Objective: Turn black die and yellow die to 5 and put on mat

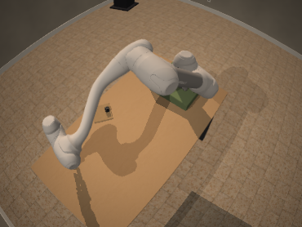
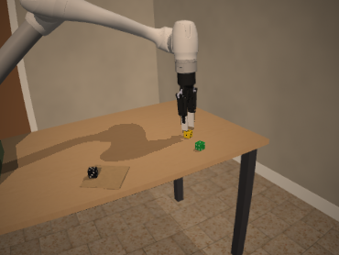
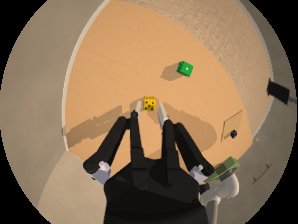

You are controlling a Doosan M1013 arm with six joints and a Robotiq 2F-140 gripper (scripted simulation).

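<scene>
Now: hand 60 mm above the yellow die. Round my hand: black die (470 mm behind, 20 mm to the right, 50 mm below); then mat (430 mm behind, 40 mm to the right, 70 mm below); then green die (50 mm behind, 120 mm to the right, 60 mm below).
</scene>
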